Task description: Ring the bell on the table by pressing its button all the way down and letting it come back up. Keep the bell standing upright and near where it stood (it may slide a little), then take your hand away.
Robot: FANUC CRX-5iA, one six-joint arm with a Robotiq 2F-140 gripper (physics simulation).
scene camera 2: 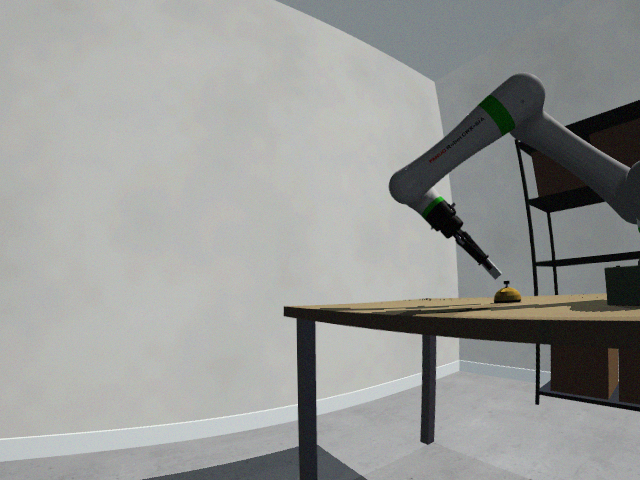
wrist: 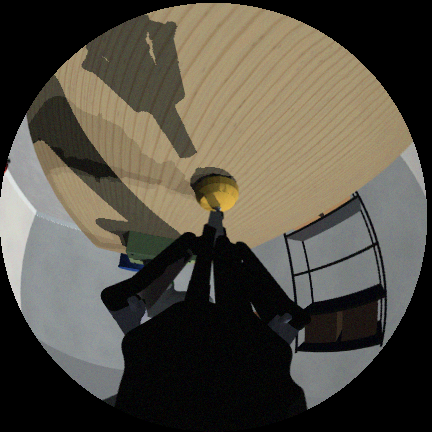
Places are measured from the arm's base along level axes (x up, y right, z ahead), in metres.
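Where they show: gripper, between the fingertips: (scene camera 2: pixel 498 276) (wrist: pixel 213 219).
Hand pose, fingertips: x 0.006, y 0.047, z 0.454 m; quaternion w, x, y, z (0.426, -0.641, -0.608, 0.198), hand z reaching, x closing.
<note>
Each offset is from my fingertips to the top centre of the thing. Level surfaces: height alone.
A yellow dome bell {dx -0.015, dy +0.018, dz -0.018 m} (scene camera 2: pixel 507 295) (wrist: pixel 218 192) stands upright on the wooden table {dx -0.081 m} (scene camera 2: pixel 372 310) (wrist: pixel 300 100). Its small dark button {dx -0.015, dy +0.018, dz -0.018 m} (scene camera 2: pixel 506 282) sticks up from the top in the scene view; in the wrist view the button is mostly hidden behind the fingertips. My gripper (scene camera 2: pixel 496 273) (wrist: pixel 213 219) is shut with nothing between its fingers. It is tilted, and its tips are a little above and to the left of the button in the scene view, with a small gap between them.
A green block-like base (scene camera 2: pixel 622 285) (wrist: pixel 155 245) stands on the table to the right of the bell in the scene view. A black shelf rack (scene camera 2: pixel 535 279) (wrist: pixel 295 275) with brown boxes stands beyond the table. Arm shadows lie across the table top.
</note>
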